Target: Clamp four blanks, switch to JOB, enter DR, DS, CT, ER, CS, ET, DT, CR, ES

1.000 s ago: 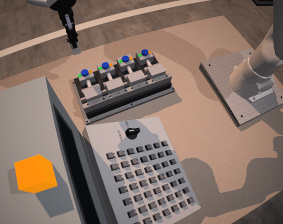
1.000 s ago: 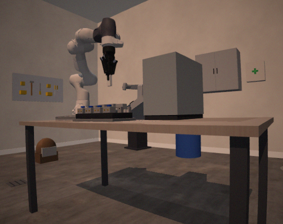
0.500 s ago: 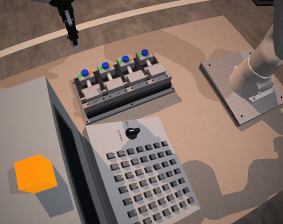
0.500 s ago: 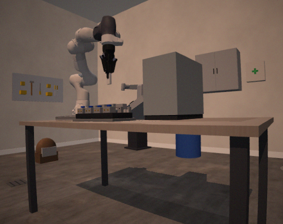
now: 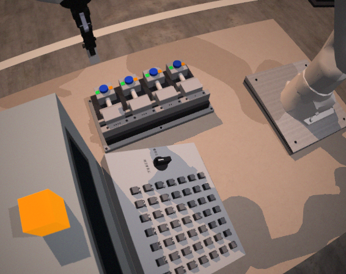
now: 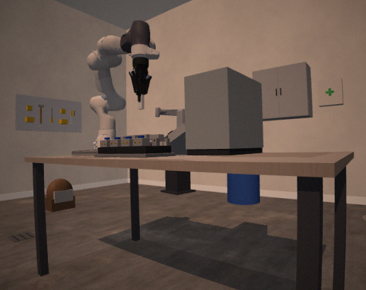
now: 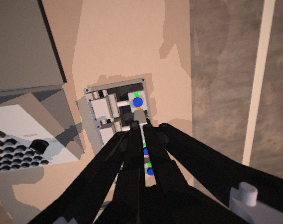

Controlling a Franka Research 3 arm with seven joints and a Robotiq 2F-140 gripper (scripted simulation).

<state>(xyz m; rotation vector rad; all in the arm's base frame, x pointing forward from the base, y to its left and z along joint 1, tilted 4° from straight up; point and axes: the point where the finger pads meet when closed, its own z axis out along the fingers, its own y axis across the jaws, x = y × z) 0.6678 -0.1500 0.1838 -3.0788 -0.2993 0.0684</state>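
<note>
Now: hand 120 mm past the selector, 280 mm to the right of it and 130 mm above it. The rest, counted from my hand: key panel 120 mm behind, 400 mm to the left, 180 mm below.
</note>
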